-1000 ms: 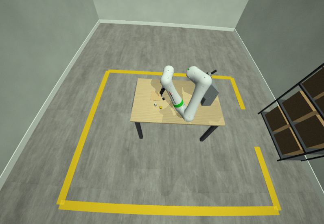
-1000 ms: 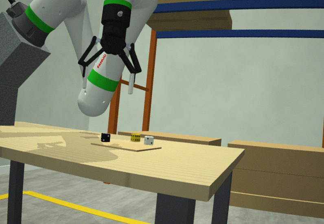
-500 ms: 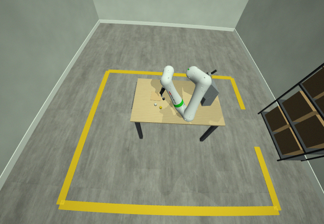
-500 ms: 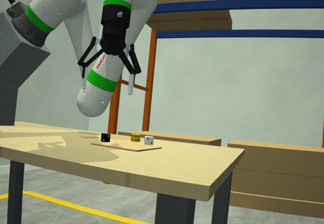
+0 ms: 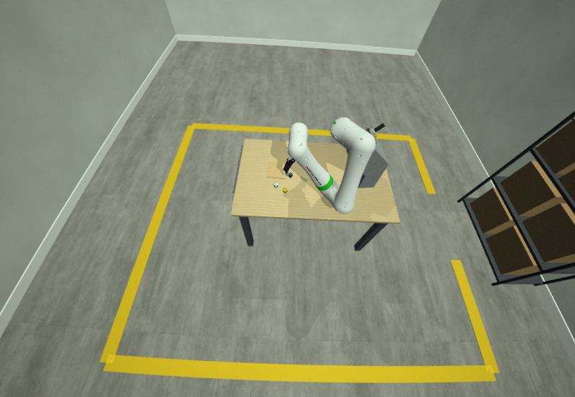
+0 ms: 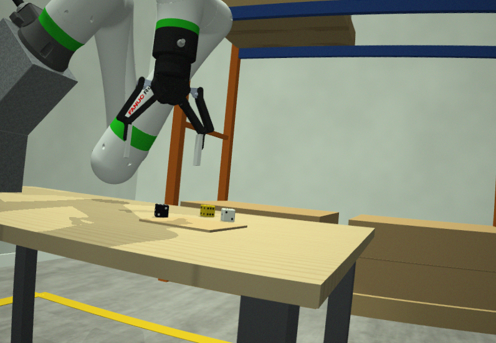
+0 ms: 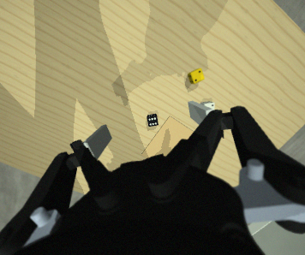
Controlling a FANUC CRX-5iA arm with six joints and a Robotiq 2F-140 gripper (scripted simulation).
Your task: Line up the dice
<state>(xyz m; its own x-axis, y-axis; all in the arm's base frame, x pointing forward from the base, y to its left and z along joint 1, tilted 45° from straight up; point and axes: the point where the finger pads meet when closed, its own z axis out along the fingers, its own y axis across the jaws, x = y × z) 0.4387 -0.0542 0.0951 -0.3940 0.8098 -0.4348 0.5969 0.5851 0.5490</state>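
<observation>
Right now my hand is 8 cm short of the yellow die, 10 cm to the right of it and 11 cm above it. Also, from my hand: black die: 2 cm ahead, 2 cm to the right, 11 cm below; tan mat: 11 cm ahead, 9 cm to the right, 12 cm below; white die: 14 cm ahead, 5 cm to the left, 11 cm below.
</observation>
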